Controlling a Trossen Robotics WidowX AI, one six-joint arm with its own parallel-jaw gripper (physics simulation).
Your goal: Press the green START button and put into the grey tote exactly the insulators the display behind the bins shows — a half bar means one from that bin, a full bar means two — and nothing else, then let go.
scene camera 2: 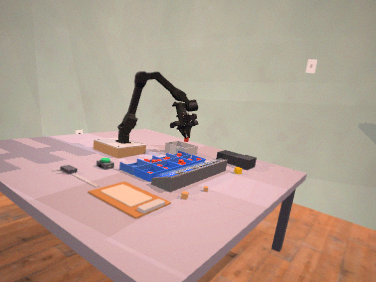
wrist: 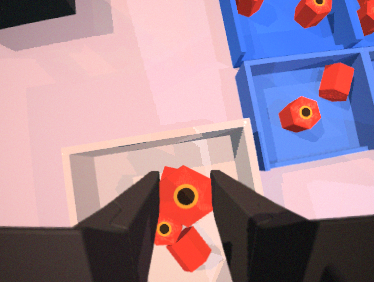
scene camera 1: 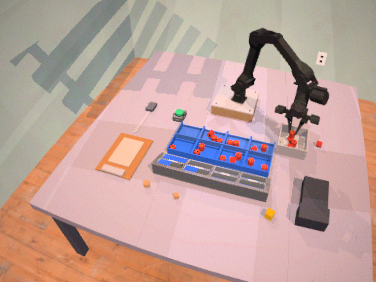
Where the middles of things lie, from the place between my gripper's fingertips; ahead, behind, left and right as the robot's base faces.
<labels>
Now: the grey tote [scene camera 1: 300,151] 8 cm below my hand, 5 cm behind it and 1 cm to the left of it. The rest, counted from my hand: dark box [scene camera 1: 313,213]: 24 cm ahead, 17 cm to the left, 7 cm below.
</labels>
